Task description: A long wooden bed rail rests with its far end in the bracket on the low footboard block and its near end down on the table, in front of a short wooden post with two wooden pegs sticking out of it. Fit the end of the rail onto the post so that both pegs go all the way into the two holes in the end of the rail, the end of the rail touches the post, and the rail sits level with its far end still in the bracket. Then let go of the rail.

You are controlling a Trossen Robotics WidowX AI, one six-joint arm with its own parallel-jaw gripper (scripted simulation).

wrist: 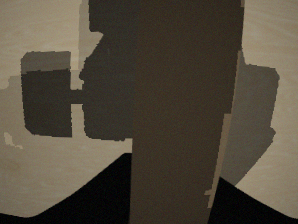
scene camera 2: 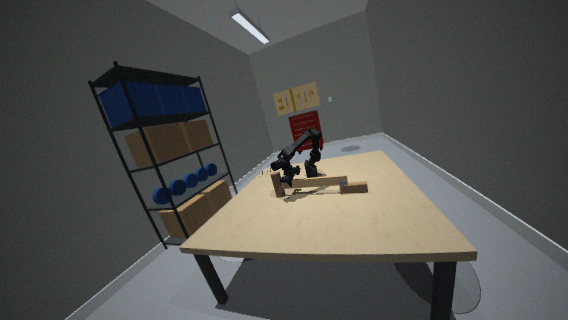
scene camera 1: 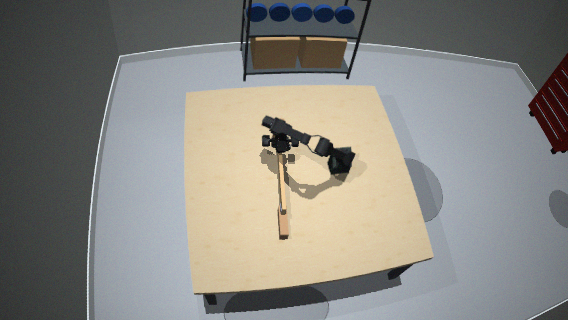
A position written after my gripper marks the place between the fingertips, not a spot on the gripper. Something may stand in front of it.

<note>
In view: my gripper (wrist: 155,164) and a wooden bed rail (wrist: 187,66).
</note>
